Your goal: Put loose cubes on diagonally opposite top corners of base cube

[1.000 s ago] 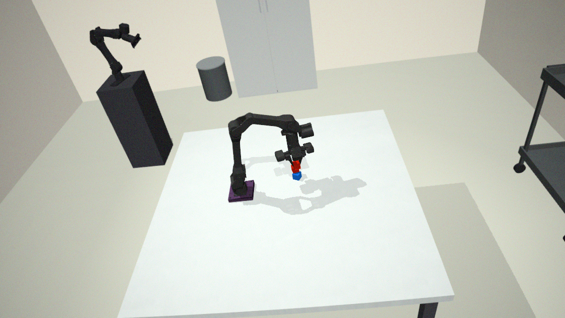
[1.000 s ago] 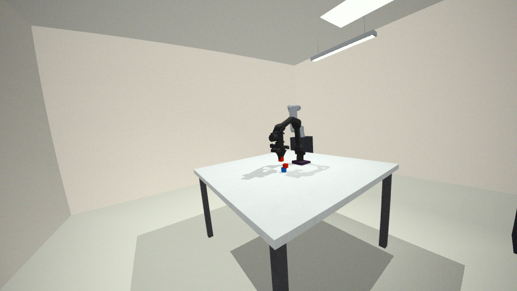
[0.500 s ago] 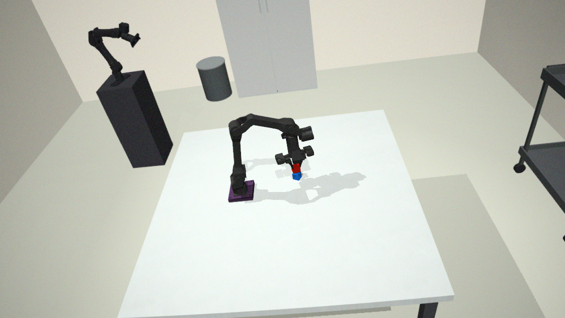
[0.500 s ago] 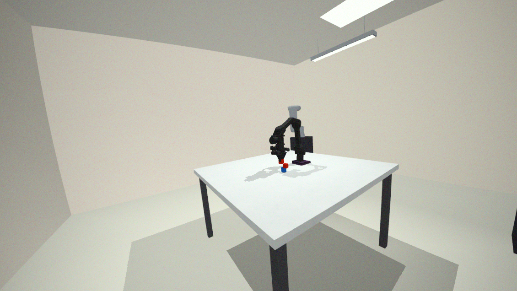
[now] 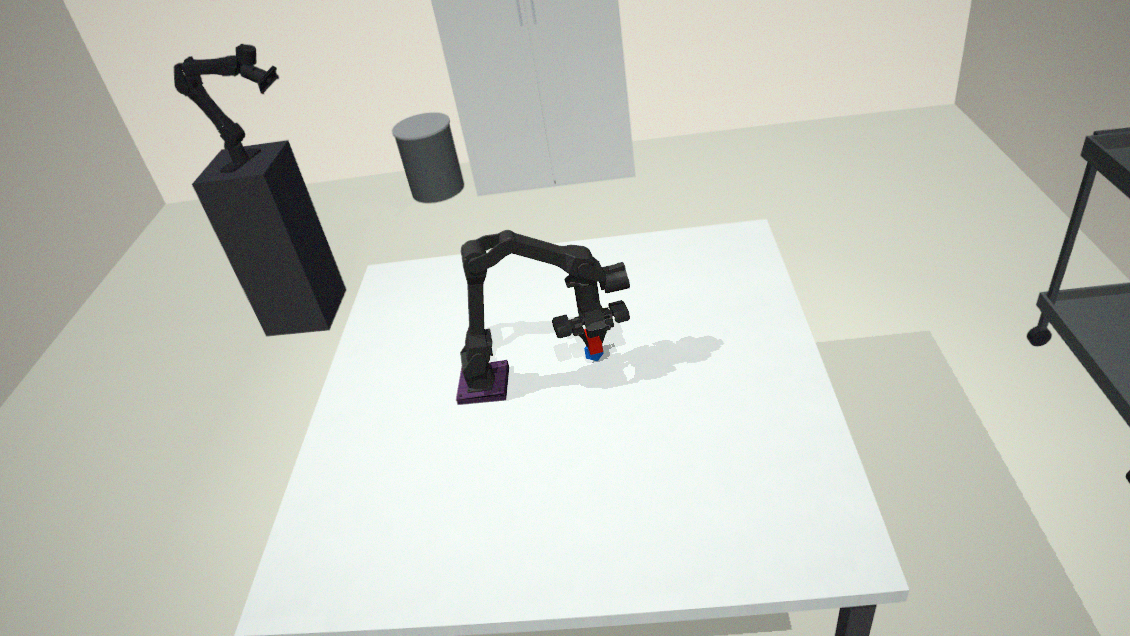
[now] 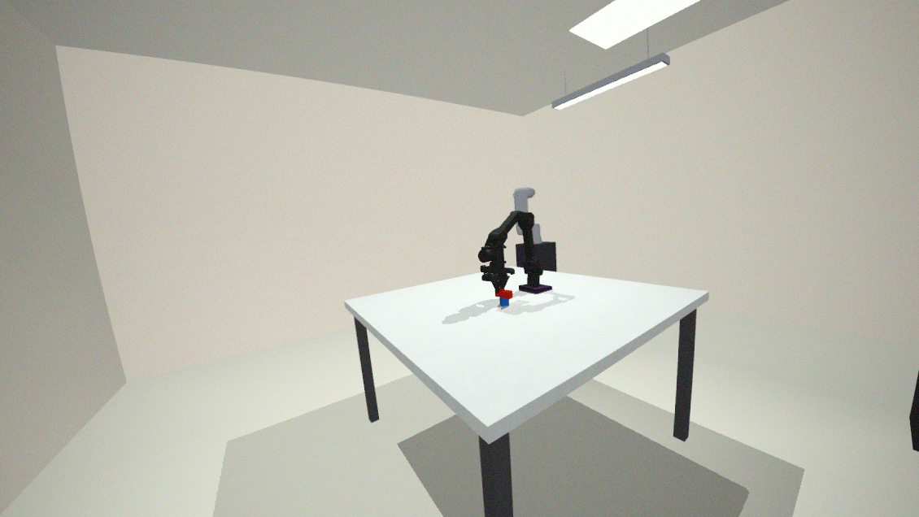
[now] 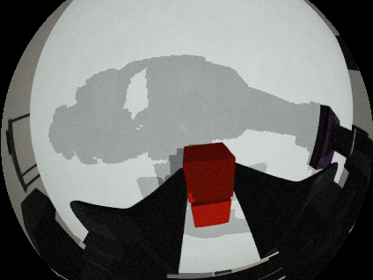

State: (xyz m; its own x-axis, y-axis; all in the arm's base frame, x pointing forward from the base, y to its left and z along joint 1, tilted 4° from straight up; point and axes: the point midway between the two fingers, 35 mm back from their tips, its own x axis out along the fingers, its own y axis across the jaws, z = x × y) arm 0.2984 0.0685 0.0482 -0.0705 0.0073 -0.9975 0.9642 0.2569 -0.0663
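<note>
The red cube lies 10 mm behind my gripper tip, 40 mm to the left of it and 10 mm below it. The rest, counted from my gripper tip: blue cube (10 mm behind, 20 mm to the left, 40 mm below).
</note>
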